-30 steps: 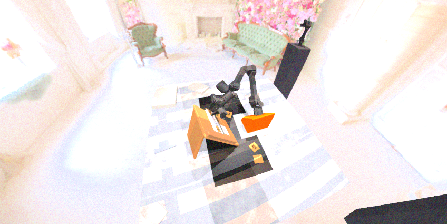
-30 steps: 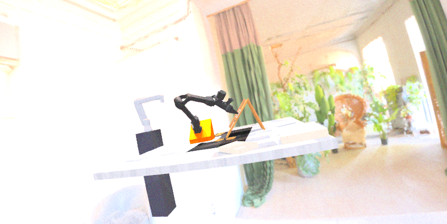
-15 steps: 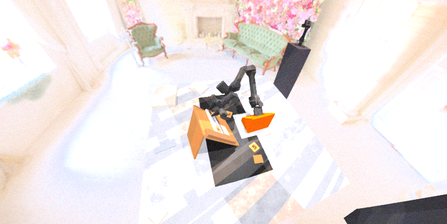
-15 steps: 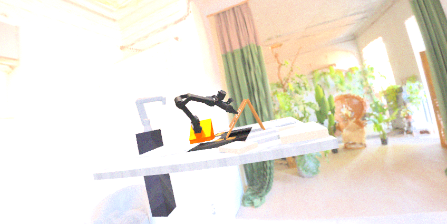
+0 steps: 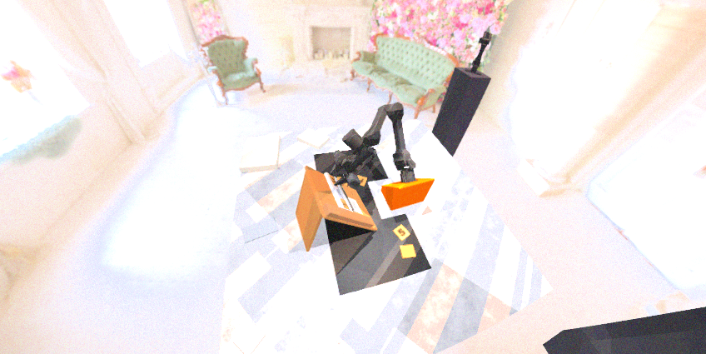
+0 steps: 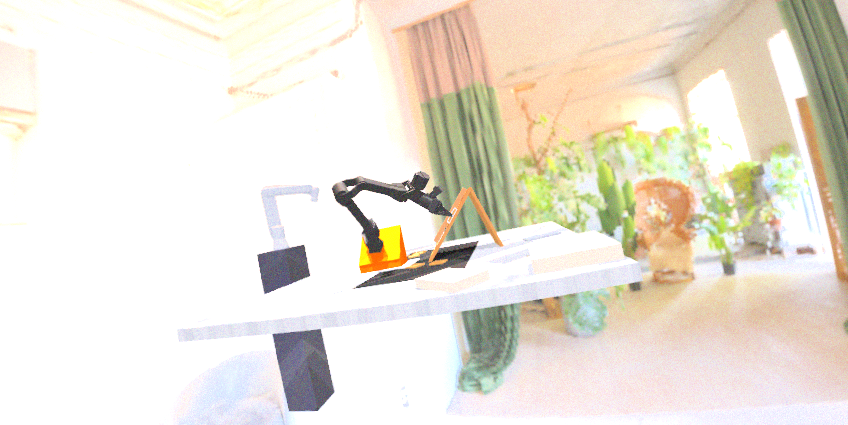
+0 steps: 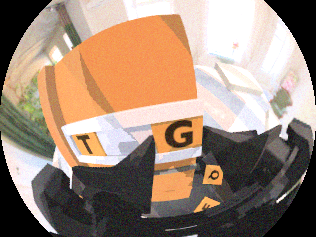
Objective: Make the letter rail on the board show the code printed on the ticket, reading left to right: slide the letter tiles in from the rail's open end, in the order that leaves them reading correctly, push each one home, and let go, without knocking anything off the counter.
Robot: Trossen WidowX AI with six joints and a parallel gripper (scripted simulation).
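My gripper tip is now 80 mm past the ticket, 90 mm to the right of it and 80 mm above it. The rest, counted from my gripper tip: black mat: 170 mm behind, 20 mm to the left, 170 mm below; then tile marked 5: 270 mm behind, 230 mm to the left, 170 mm below; then tile marked g: right at my gripper tip.
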